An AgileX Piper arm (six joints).
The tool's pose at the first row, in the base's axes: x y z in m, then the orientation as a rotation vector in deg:
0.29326 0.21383 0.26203 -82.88 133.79 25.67
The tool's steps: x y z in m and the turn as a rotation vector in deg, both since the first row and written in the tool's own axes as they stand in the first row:
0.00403 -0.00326 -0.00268 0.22 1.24 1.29
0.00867 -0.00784 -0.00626 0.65 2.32 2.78
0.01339 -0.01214 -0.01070 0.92 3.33 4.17
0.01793 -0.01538 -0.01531 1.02 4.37 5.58
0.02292 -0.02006 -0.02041 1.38 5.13 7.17
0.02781 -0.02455 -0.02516 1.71 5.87 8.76
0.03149 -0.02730 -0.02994 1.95 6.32 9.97
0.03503 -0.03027 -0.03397 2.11 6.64 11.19
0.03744 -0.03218 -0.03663 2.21 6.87 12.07
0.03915 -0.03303 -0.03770 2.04 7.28 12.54
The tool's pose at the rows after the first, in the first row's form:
0.29418 0.20807 0.26231 -82.02 135.79 24.97
0.29591 0.20087 0.26300 -80.73 137.80 24.16
0.29725 0.19335 0.26444 -79.56 139.68 23.54
0.29768 0.18634 0.26620 -78.43 141.61 23.12
0.29916 0.17815 0.26807 -76.80 143.41 22.59
0.30055 0.17027 0.26969 -75.15 145.18 22.11
0.30088 0.16408 0.27203 -73.82 146.43 21.82
0.30156 0.15823 0.27375 -72.44 147.58 21.72
0.30193 0.15434 0.27486 -71.44 148.41 21.67
0.30185 0.15215 0.27496 -71.14 149.12 21.73

